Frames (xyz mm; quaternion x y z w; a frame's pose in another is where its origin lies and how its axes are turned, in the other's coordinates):
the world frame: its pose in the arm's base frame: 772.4 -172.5 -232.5 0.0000 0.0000 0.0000 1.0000
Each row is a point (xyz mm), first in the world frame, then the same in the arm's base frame.
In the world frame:
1: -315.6 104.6 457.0
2: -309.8 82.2 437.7
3: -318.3 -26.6 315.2
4: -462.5 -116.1 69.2
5: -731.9 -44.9 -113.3
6: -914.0 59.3 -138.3
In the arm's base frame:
1: 456.8 -67.9 224.5
2: 462.6 -90.3 205.2
3: 454.1 -199.1 82.7
4: 309.9 -288.6 -163.3
5: 40.5 -217.4 -345.8
6: -141.6 -113.2 -370.8

